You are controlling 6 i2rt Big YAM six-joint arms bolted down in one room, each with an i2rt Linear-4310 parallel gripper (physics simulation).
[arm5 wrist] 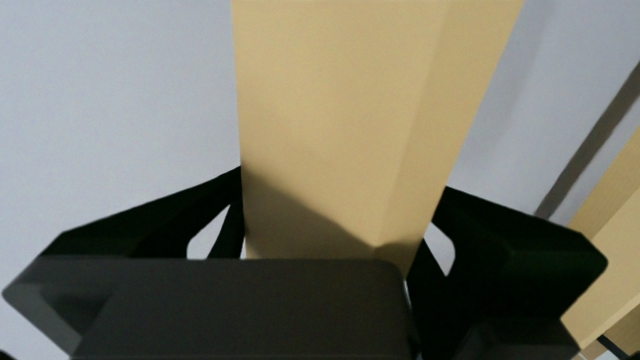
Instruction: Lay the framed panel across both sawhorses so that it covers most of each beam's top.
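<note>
A pale wooden beam (335,100) runs from the top of the arm5 wrist view down between the fingers. The view does not tell whether it belongs to the framed panel or to a sawhorse. My arm5 gripper (343,177) has a dark finger against each side of this beam and is shut on it. The beam's lower end is hidden behind the dark gripper body. The grippers of arm1, arm2, arm3, arm4 and arm6 do not show.
More pale timber (612,250) runs slantwise at the lower right, beyond the right finger. A dark narrow strip (590,145) crosses the grey surface at the right. A thin black piece (611,346) shows in the lower right corner.
</note>
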